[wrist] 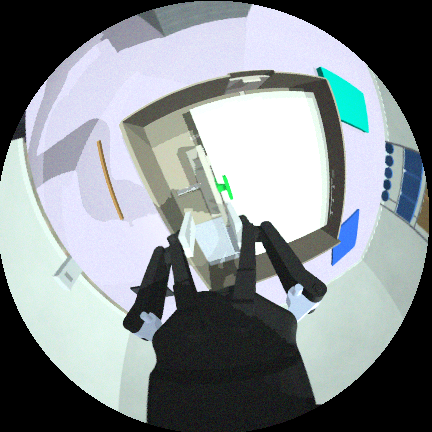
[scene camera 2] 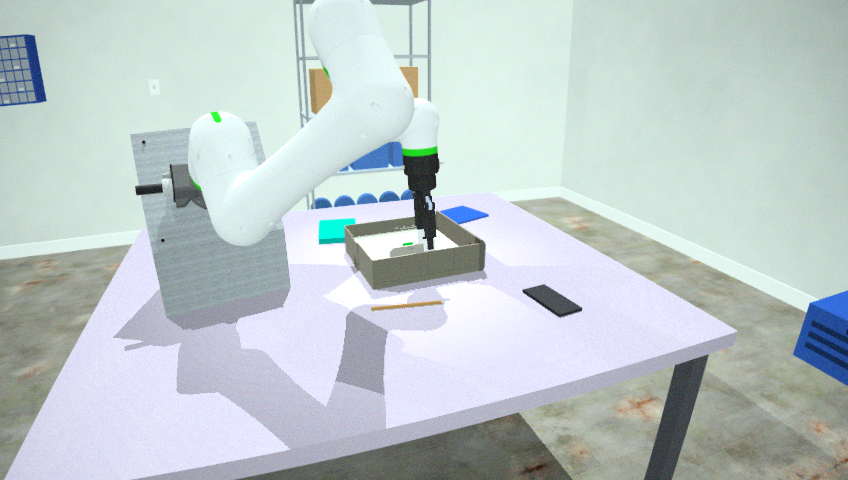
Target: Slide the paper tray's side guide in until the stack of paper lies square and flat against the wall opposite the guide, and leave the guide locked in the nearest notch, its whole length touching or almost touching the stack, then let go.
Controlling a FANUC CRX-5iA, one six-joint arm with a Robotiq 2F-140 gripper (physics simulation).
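Frame: origin at the arm's base, x left, y back, z up, level; millimetres.
Seen in the pictures: gripper, between the fingertips: [wrist: 209, 215].
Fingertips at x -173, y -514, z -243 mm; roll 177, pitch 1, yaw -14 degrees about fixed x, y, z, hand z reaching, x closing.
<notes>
Pixels of each thing's top centre, then the offset from my fingertips to it. "spot": a spot on its surface instead.
- paper tray, centre of its top: [wrist: 281, 200] [scene camera 2: 410, 229] dx +98, dy -1, dz +48 mm
- white paper stack, centre of its top: [wrist: 285, 177] [scene camera 2: 404, 243] dx +138, dy +0, dz -5 mm
- beige side guide, centre of its top: [wrist: 222, 190] [scene camera 2: 408, 243] dx +36, dy +39, dz +34 mm
- green tab, a spot on its surface: [wrist: 225, 187] [scene camera 2: 408, 246] spot: dx +41, dy +37, dz +25 mm
- teal block, centre of its top: [wrist: 350, 101] [scene camera 2: 337, 228] dx +439, dy +102, dz -29 mm
- blue flat block, centre of its top: [scene camera 2: 455, 214] [wrist: 345, 240] dx +381, dy -348, dz -39 mm
- brown stick, centre of its top: [wrist: 106, 180] [scene camera 2: 406, 304] dx -153, dy +149, dz -40 mm
- black phone-like slab, centre of its top: [scene camera 2: 551, 298] [wrist: 150, 292] dx -315, dy -177, dz -39 mm
The paper tray [scene camera 2: 428, 265] [wrist: 336, 150] is a brown, low-walled box on the table. The white paper stack [scene camera 2: 379, 242] [wrist: 270, 160] lies flat in it, reaching close to the wall opposite the guide; a pale strip shows along that edge. The beige side guide [scene camera 2: 405, 250] [wrist: 209, 181] stands beside the stack's near edge, with a green tab [scene camera 2: 407, 243] [wrist: 225, 187] over the paper. Whether the guide touches the stack along its whole length, or sits in a notch, is unclear. My gripper [scene camera 2: 426, 239] [wrist: 209, 215] is partly open, pointing down inside the tray by one end of the guide, with nothing held between its pads.
A teal block [scene camera 2: 336, 230] [wrist: 346, 100] and a blue flat block [scene camera 2: 464, 214] [wrist: 346, 237] lie beyond the tray. A brown stick [scene camera 2: 407, 305] [wrist: 109, 180] and a black phone-like slab [scene camera 2: 551, 300] lie on the near side. An upright metal plate [scene camera 2: 220, 270] stands behind the arm.
</notes>
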